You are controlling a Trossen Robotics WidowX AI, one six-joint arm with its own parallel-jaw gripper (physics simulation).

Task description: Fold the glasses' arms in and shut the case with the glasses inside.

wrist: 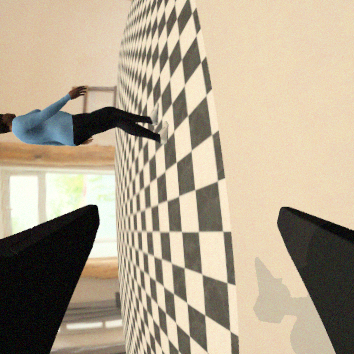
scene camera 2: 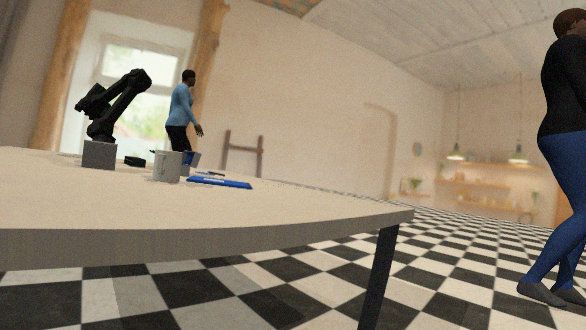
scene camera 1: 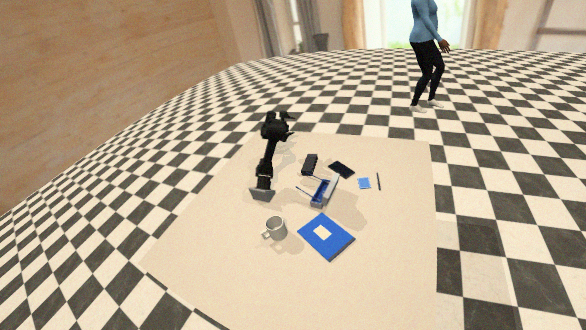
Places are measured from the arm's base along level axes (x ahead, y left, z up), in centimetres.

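Where they show: gripper, fingertip midpoint: (wrist: 190, 215) (scene camera 1: 294, 125); arm's base, origin of the base link: (scene camera 2: 99, 153) (scene camera 1: 262, 188).
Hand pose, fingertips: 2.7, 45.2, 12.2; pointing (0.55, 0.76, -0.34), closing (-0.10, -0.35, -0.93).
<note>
Things, the pixels of their top centre, and the offset from my fingertips, as dx, dy, dz. "spot": a spot on its surface instead.
- glasses case, surface spot: (scene camera 2: 196, 160) spot: +32.1, -48.7, -10.4
- grey mug, surface spot: (scene camera 2: 167, 166) spot: +14.3, -70.0, -12.4
- blue book, middle of its top: (scene camera 2: 219, 180) (scene camera 1: 325, 234) +35.8, -62.3, -16.0
- black box, middle of its top: (scene camera 2: 134, 157) (scene camera 1: 309, 161) +14.0, -18.7, -13.3
- dark phone, middle of its top: (scene camera 1: 341, 168) +32.6, -18.8, -16.0
- blue card, middle of its top: (scene camera 1: 364, 182) +46.7, -27.5, -16.2
- pen, middle of its top: (scene camera 1: 378, 179) +53.8, -24.7, -15.8
The glasses case (scene camera 1: 317, 204) (scene camera 2: 196, 160) stands open near the middle of the table, grey outside and blue inside, its lid raised on the right in the first scene view. The glasses (scene camera 1: 304, 191) lie in the case with both thin blue arms sticking out over its left side, unfolded and apart. In the second scene view the mug partly hides the case. My gripper (scene camera 1: 291, 125) (scene camera 2: 79, 106) (wrist: 190, 215) is open and empty, raised high near the table's far edge, well away from the case and pointing outward. The case and glasses do not show in the wrist view.
A grey mug (scene camera 1: 277, 230) (scene camera 2: 167, 166) and a blue book (scene camera 1: 332, 247) (scene camera 2: 220, 182) lie nearer the first camera. A black box (scene camera 1: 309, 164) (scene camera 2: 135, 161), a dark phone (scene camera 1: 341, 169), a blue card (scene camera 1: 364, 183) and a pen (scene camera 1: 378, 181) lie around the case's far side.
</note>
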